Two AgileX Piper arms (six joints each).
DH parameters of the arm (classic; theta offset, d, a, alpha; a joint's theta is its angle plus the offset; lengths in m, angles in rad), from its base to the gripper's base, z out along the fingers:
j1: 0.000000 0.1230 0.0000 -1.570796
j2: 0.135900 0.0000 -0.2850 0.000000
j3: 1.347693 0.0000 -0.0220 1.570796
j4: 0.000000 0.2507 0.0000 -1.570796
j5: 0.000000 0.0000 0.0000 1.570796
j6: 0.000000 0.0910 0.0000 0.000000
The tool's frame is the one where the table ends.
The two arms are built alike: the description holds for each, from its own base.
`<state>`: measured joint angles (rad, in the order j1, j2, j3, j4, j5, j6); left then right.
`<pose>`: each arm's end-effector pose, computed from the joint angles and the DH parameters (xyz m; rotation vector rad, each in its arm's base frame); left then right.
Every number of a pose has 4 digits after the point. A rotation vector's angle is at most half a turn.
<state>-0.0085 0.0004 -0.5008 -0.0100 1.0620 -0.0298 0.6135 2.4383 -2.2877 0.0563 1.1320 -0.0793</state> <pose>-0.0050 -0.0008 0.2774 -0.0213 2.0452 -0.0359 0.4268 0.3062 0.1977 -0.9273 2.6274 0.2143</pose>
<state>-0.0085 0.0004 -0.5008 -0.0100 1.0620 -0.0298 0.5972 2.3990 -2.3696 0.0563 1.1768 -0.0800</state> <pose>-0.0050 -0.0008 0.2774 -0.0213 2.0452 -0.0359 0.4297 0.2979 0.2402 -0.8877 2.5602 0.2339</pose>
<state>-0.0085 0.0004 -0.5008 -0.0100 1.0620 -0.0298 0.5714 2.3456 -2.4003 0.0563 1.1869 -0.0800</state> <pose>-0.0050 -0.0008 0.2774 -0.0213 2.0452 -0.0359 0.4313 0.2830 0.2764 -0.8342 2.4991 0.2464</pose>
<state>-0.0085 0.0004 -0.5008 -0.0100 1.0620 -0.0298 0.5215 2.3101 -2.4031 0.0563 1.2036 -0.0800</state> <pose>-0.0050 -0.0008 0.2774 -0.0213 2.0452 -0.0359 0.4388 0.2576 0.2946 -0.7664 2.4952 0.2346</pose>
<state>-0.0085 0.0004 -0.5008 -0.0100 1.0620 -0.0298 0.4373 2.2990 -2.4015 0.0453 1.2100 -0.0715</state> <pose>-0.0050 -0.0008 0.2774 -0.0213 2.0452 -0.0359 0.4571 0.2179 0.2995 -0.6498 2.5195 0.1937</pose>
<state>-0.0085 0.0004 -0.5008 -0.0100 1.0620 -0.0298 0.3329 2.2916 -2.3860 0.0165 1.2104 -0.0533</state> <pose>-0.0050 -0.0008 0.2774 -0.0213 2.0452 -0.0359 0.4767 0.1663 0.2986 -0.4979 2.5565 0.1228</pose>
